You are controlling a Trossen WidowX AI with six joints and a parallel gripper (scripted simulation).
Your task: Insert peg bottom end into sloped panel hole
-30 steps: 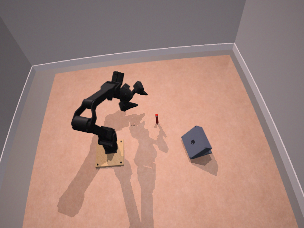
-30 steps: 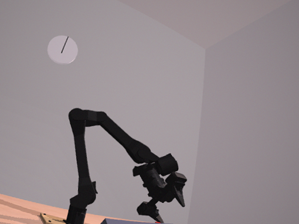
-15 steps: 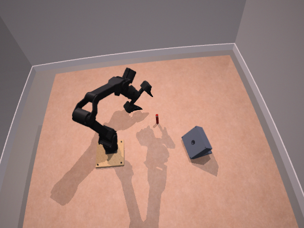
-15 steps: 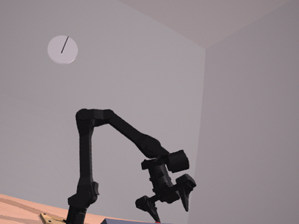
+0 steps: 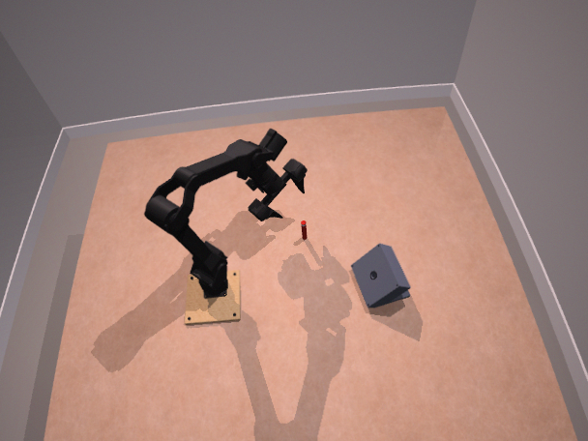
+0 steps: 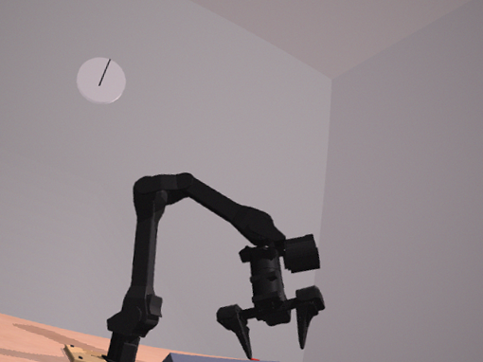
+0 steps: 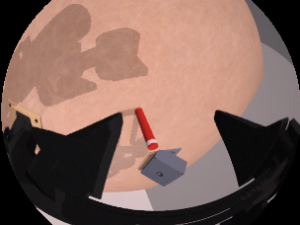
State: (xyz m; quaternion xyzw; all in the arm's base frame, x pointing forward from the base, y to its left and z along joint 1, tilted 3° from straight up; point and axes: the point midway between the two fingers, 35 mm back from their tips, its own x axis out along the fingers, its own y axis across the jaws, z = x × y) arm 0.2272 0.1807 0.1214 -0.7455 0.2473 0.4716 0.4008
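Now: the red peg 2 cm ahead of my gripper tip, 6 cm to the right of it and 3 cm below it. The rest, counted from my gripper tip: grey sloped panel (20 cm ahead, 23 cm to the right, 5 cm below).
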